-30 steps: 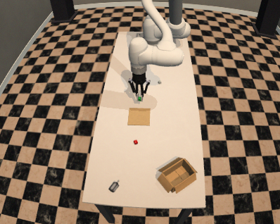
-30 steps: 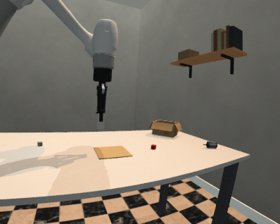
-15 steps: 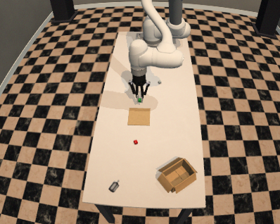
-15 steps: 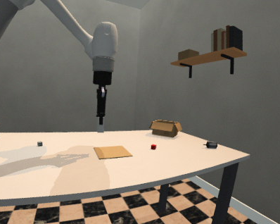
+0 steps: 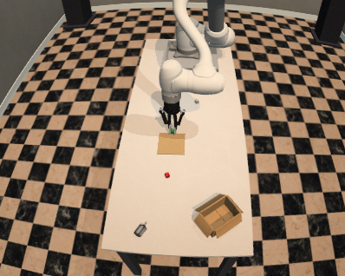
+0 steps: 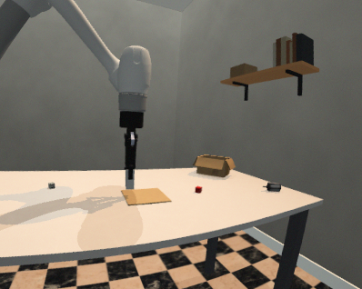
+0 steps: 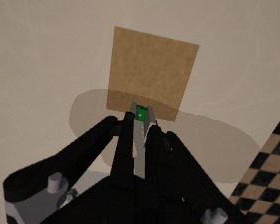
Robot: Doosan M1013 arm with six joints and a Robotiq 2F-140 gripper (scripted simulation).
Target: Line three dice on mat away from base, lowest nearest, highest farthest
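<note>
Right now my hand is 26 cm short of the red die, 6 cm above it and 1 cm to the right of it. Round my hand: green die 2 cm below; white die 28 cm behind, 10 cm to the left, 6 cm below; tan mat 6 cm below, 5 cm ahead.
</note>
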